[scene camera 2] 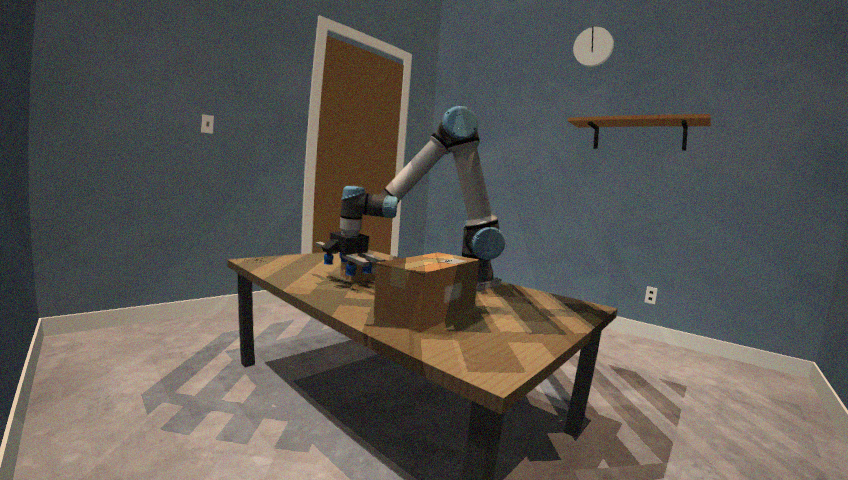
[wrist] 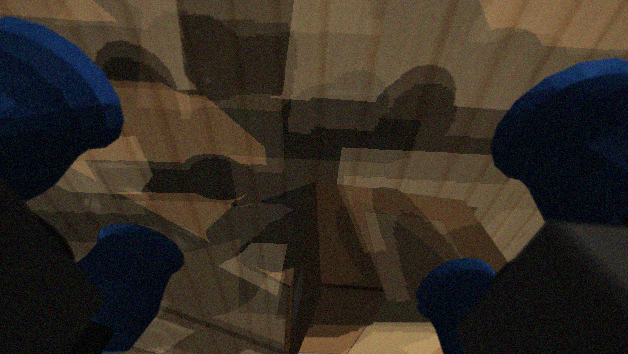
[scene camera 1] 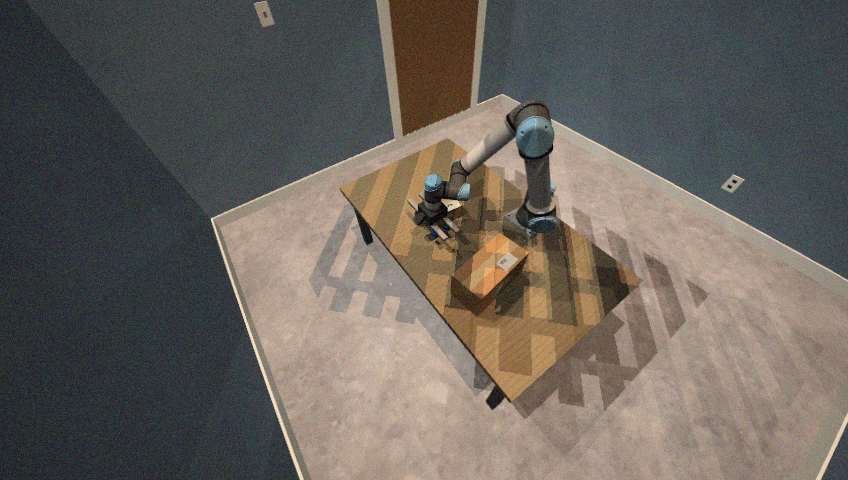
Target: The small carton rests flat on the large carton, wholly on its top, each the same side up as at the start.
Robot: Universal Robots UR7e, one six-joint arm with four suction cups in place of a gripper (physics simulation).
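Frame: origin at the arm's base, x ahead, y left, z up, level; centimetres.
Seen in the pictures: hand at its tool point: (scene camera 2: 347,267) (wrist: 303,205).
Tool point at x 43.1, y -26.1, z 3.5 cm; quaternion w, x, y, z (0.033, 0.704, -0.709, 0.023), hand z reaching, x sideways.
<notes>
Offsets run from my tool point to a thing's top centre. Level surfaces: height alone.
The small carton {dx -12.0, dy -4.8, dz +1.3 cm} (scene camera 1: 455,205) (wrist: 395,340) stands on the table, its labelled top partly under the gripper in scene camera 1; the wrist view shows its brown side and a lit strip of top at the bottom edge. My suction gripper (scene camera 1: 437,222) (scene camera 2: 348,261) is low at the small carton, its blue cups level with or just at its top. Some cups hang beside the carton over the table. The suction appears shut on the small carton, but the contact faces are hidden. The large carton {dx -0.5, dy +39.0, dz +9.3 cm} (scene camera 1: 484,272) (scene camera 2: 410,297) stands upright on the table nearby, its top bare, with a white label.
The wooden table {dz -6.0 cm} (scene camera 1: 526,362) (scene camera 2: 476,374) carries both cartons. The arm's base (scene camera 1: 538,221) (scene camera 2: 486,270) stands at the table's back edge, behind the large carton. A wall shelf (scene camera 2: 639,120), a clock (scene camera 2: 593,46) and a door (scene camera 1: 434,65) (scene camera 2: 360,136) are beyond the table.
</notes>
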